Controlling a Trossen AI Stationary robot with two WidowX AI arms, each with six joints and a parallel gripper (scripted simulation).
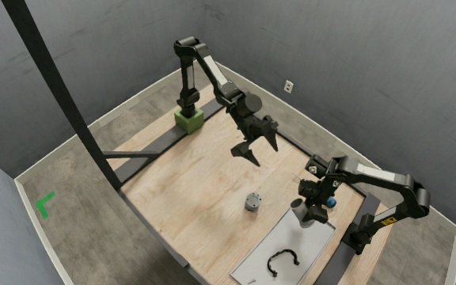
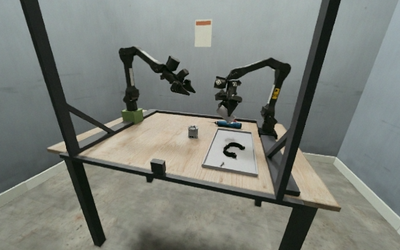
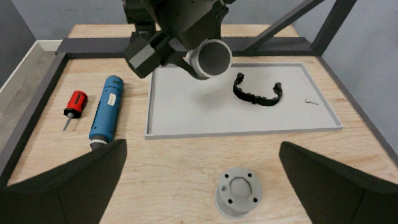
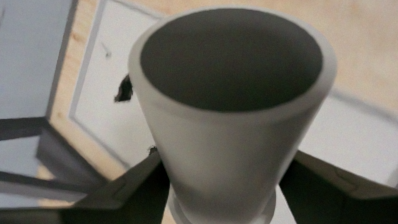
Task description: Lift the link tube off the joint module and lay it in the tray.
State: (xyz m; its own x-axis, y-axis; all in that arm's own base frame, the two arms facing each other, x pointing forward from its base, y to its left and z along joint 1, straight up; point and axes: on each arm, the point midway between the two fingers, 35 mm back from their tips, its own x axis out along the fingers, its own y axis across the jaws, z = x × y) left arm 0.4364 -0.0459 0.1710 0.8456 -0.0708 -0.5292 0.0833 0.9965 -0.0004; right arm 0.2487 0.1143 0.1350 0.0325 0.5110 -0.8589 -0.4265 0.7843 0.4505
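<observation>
The grey link tube is 10 mm behind my right hand, 10 mm to the left of it and 10 mm below it. Also, from my right hand: grey joint module 40 mm behind, 190 mm to the left, 130 mm below; then small red tool 250 mm ahead, 20 mm to the right, 150 mm below; then grey tray 110 mm behind, 40 mm to the right, 160 mm below.
</observation>
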